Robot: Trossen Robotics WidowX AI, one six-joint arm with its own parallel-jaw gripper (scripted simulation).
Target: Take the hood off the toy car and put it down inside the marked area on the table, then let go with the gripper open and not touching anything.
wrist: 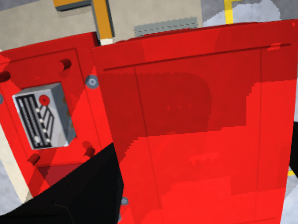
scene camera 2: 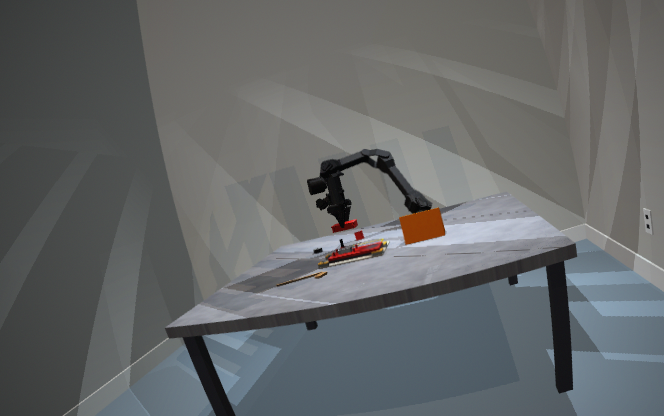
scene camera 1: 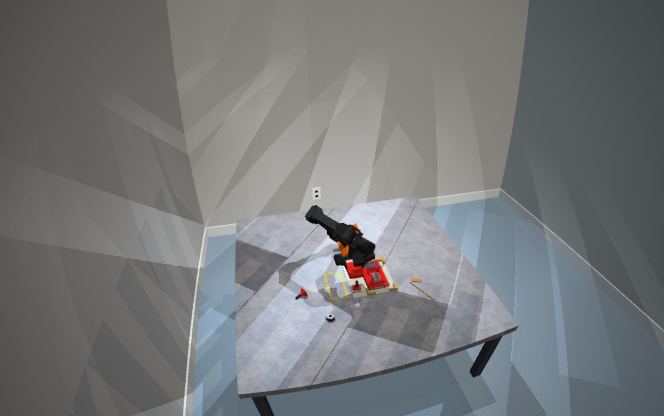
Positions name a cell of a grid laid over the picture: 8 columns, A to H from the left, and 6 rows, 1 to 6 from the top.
Labels:
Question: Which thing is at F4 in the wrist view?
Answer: A red hood.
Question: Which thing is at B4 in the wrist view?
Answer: A grey engine block.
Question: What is my gripper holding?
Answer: A red hood.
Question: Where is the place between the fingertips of my gripper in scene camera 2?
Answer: E4

